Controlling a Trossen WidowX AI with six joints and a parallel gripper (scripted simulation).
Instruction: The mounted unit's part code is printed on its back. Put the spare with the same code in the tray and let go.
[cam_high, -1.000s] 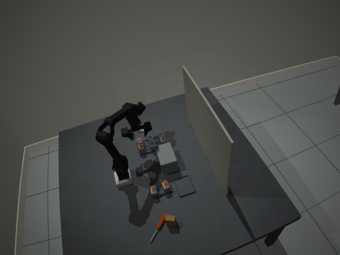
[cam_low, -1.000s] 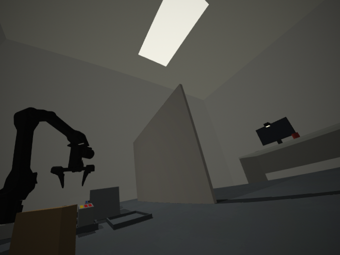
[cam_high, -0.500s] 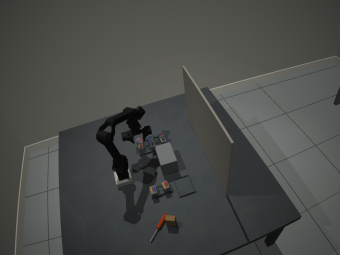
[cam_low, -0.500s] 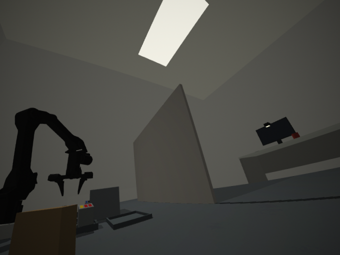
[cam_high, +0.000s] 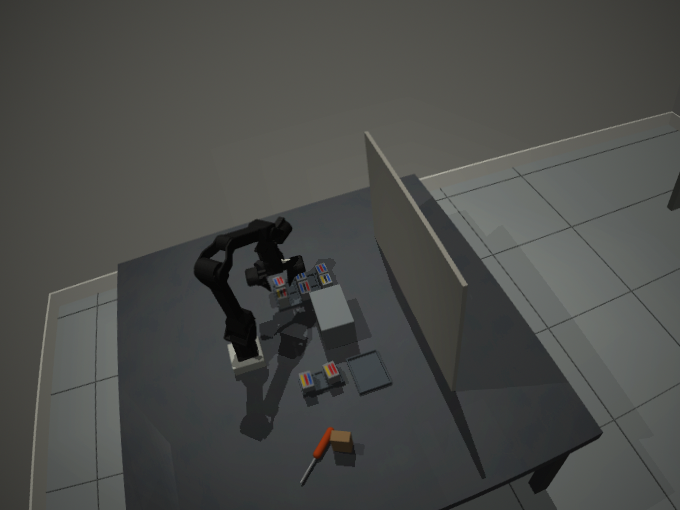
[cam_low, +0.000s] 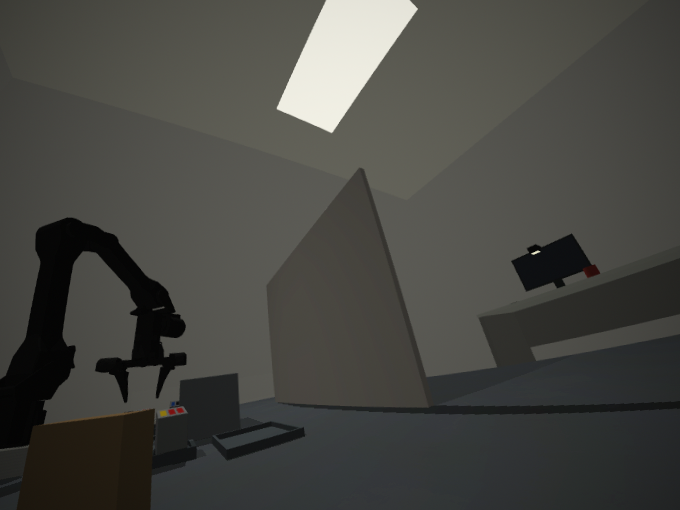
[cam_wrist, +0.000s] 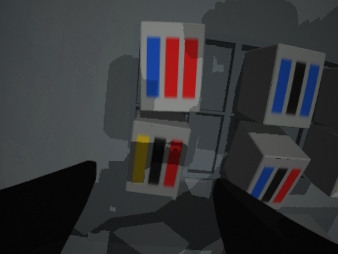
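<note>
Right now the grey spare block is 3 cm below my gripper tip. From my gripper tip the other things lie so: grey mounted unit 12 cm ahead, 16 cm to the right, 2 cm below; shallow dark tray 15 cm ahead, 37 cm to the right, 7 cm below; upright panel 37 cm ahead, 19 cm to the right, 15 cm above.
</note>
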